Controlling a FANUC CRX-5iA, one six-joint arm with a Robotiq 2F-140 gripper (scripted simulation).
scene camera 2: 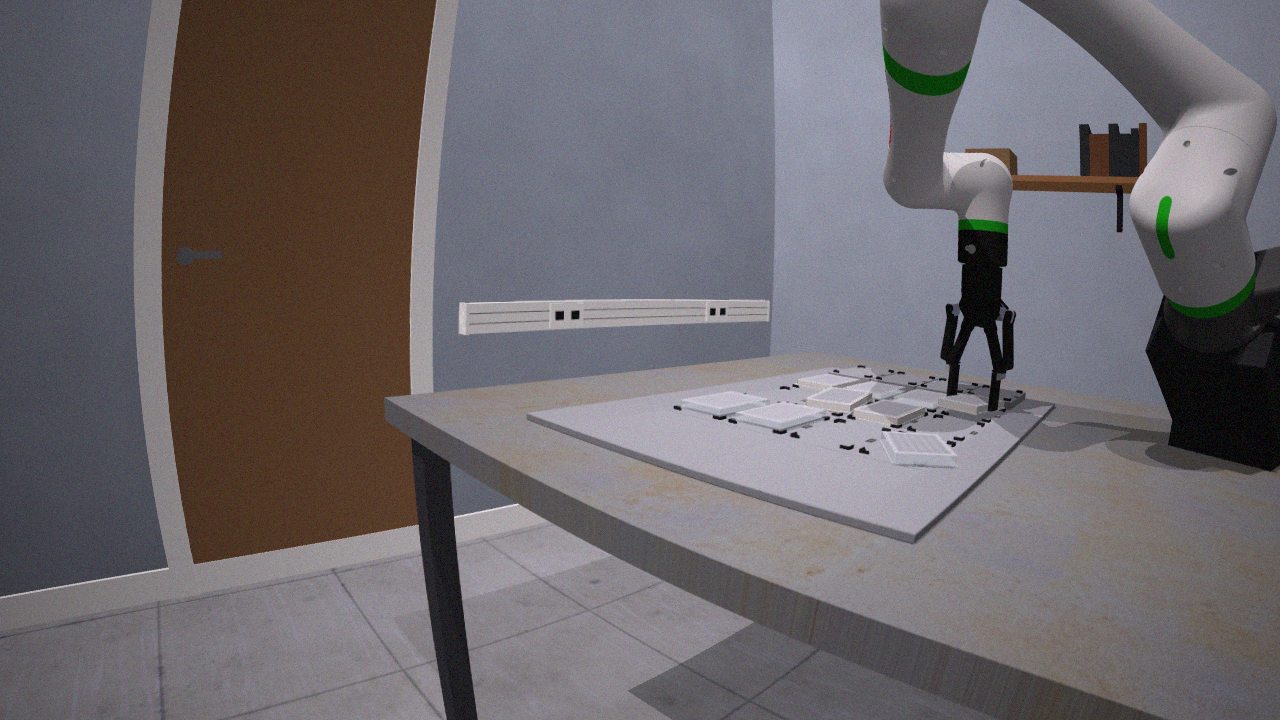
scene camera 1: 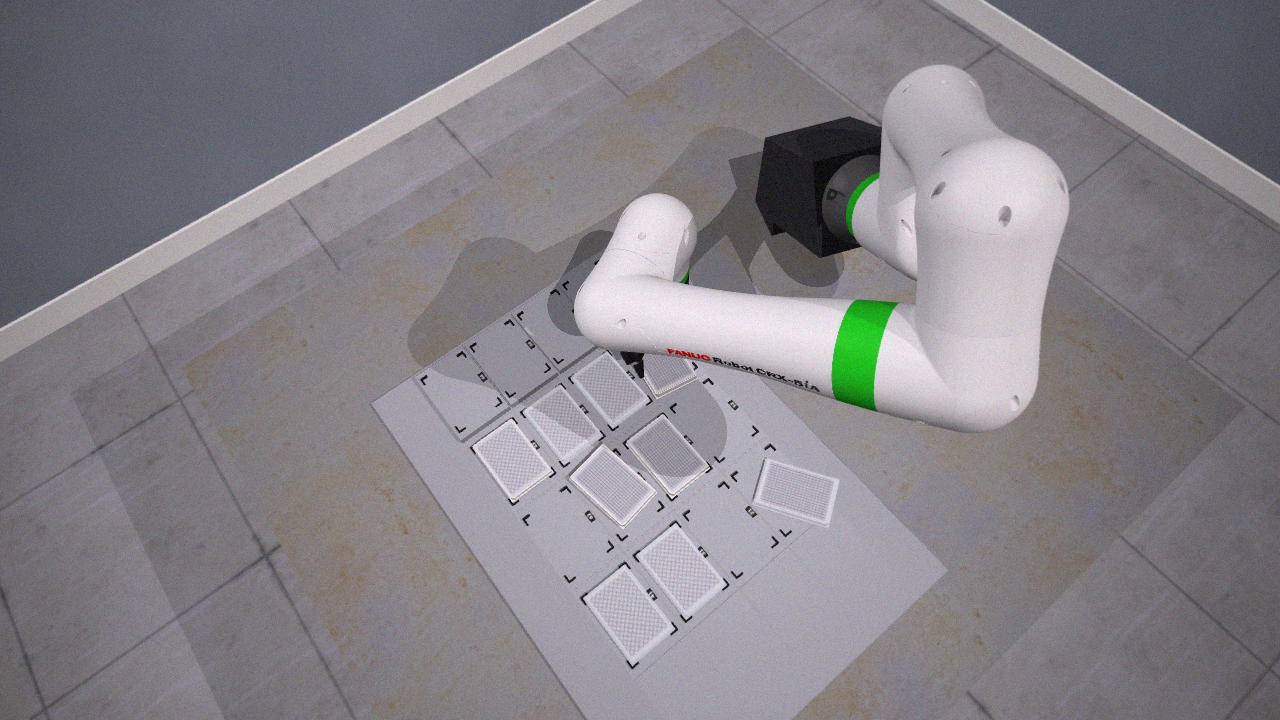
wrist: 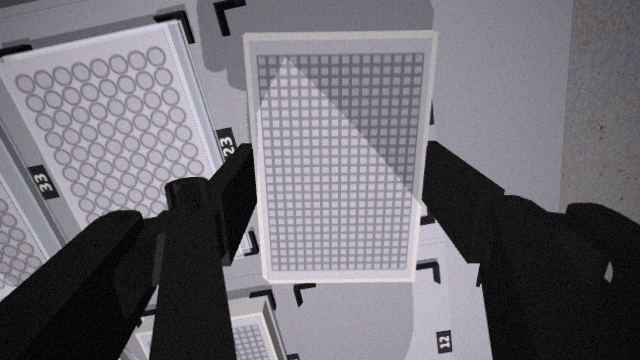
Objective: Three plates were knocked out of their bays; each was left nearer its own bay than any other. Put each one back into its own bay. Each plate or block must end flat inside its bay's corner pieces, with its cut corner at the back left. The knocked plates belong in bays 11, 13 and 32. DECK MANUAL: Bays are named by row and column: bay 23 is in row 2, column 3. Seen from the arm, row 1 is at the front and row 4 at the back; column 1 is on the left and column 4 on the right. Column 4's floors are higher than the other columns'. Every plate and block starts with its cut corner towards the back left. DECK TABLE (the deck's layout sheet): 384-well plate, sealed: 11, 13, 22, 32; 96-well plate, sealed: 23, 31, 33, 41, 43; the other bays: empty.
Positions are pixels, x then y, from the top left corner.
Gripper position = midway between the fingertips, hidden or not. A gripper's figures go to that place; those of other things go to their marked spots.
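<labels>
There is a plate (scene camera 2: 968, 403), and it sits 105 cm from the lens. My gripper (scene camera 2: 971, 405), for its part, is 111 cm from the lens.
</labels>
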